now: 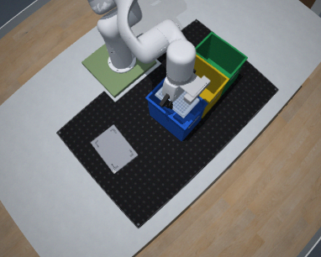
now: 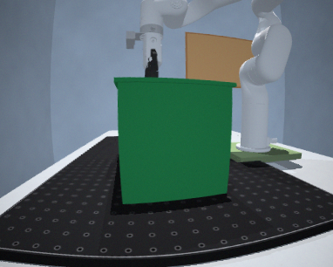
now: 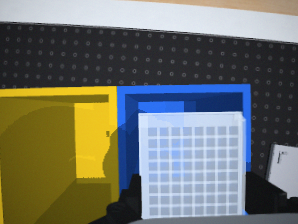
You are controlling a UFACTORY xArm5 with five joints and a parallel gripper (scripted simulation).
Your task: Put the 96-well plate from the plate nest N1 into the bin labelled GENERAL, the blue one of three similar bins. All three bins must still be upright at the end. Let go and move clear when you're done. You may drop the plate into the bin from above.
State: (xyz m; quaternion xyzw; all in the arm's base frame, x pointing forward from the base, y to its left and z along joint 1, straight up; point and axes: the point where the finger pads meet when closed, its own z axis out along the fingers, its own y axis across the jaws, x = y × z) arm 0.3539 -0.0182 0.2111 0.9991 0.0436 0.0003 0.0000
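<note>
Right now the blue bin is 13 cm below my hand. Round my hand: yellow bin: 13 cm to the left, 13 cm below, 1 cm behind; then 96-well plate: 1 cm below; then green bin: 26 cm to the left, 13 cm below, 2 cm behind.
</note>
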